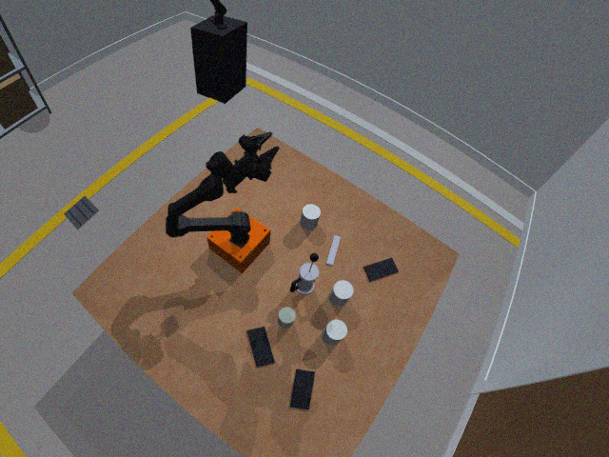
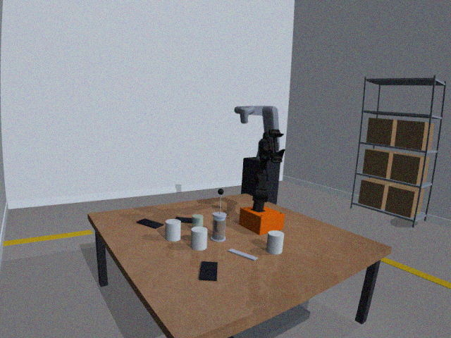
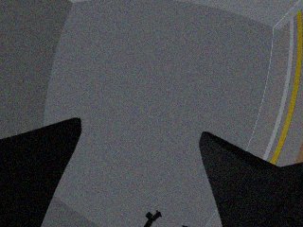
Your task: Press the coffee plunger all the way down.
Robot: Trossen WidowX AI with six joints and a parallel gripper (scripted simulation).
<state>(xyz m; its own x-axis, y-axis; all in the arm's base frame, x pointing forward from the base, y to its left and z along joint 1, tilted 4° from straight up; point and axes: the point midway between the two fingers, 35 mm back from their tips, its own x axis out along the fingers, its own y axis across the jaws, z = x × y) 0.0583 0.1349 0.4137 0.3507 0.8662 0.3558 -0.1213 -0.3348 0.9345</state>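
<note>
My gripper tip is 40 cm above the coffee press, 26 cm short of it and 18 cm to the left of it. The rest, counted from my gripper tip: pale green cup: 49 cm below, 34 cm to the right, 27 cm ahead; white bar: 53 cm below, 31 cm ahead, 4 cm to the left.
</note>
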